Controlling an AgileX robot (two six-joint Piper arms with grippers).
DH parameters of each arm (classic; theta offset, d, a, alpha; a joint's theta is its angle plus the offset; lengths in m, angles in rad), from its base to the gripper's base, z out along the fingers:
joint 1: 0 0.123 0 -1.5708
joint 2: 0.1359 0 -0.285 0
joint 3: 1.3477 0 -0.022 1.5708
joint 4: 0 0.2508 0 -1.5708
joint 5: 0 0 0.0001 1.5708
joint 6: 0 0.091 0 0
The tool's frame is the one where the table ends.
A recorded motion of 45 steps. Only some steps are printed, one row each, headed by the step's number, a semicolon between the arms.
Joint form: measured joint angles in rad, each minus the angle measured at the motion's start. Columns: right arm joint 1, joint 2, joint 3, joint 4, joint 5, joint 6; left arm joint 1, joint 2, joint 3, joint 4, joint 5, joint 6.
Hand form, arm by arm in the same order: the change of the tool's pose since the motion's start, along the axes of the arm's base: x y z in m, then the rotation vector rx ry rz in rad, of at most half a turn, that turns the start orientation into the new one. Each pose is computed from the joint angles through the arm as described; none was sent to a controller.
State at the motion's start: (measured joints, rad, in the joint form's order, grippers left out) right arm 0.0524 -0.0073 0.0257 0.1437 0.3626 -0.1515; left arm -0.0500 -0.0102 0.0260 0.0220 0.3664 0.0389
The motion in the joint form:
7: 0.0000 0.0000 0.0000 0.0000 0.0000 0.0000; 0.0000 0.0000 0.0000 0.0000 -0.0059 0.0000
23: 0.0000 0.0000 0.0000 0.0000 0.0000 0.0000; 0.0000 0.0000 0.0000 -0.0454 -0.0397 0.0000
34: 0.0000 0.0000 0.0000 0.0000 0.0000 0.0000; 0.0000 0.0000 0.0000 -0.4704 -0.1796 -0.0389
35: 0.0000 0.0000 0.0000 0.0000 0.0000 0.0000; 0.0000 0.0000 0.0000 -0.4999 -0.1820 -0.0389
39: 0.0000 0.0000 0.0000 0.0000 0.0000 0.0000; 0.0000 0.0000 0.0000 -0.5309 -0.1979 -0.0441
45: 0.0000 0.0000 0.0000 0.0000 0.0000 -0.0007; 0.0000 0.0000 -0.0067 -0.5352 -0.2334 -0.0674
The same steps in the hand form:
7: 0.0000 0.0000 0.0000 0.0000 0.0000 0.0000; 0.0002 0.0000 0.0005 -0.0003 -0.0059 -0.0001
23: 0.0000 0.0000 0.0000 0.0000 0.0000 0.0000; 0.0009 -0.0015 0.0035 -0.0472 -0.0374 -0.0032
34: 0.0000 0.0000 0.0000 0.0000 0.0000 0.0000; 0.0028 -0.0082 0.0176 -0.5169 -0.1495 0.0127
35: 0.0000 0.0000 0.0000 0.0000 0.0000 0.0000; 0.0028 -0.0086 0.0181 -0.5465 -0.1499 0.0137
39: 0.0000 0.0000 0.0000 0.0000 0.0000 0.0000; 0.0030 -0.0084 0.0196 -0.5834 -0.1629 0.0189
45: 0.0000 0.0000 0.0000 -0.0007 -0.0001 0.0002; 0.0031 -0.0069 0.0247 -0.6130 -0.2017 0.0291

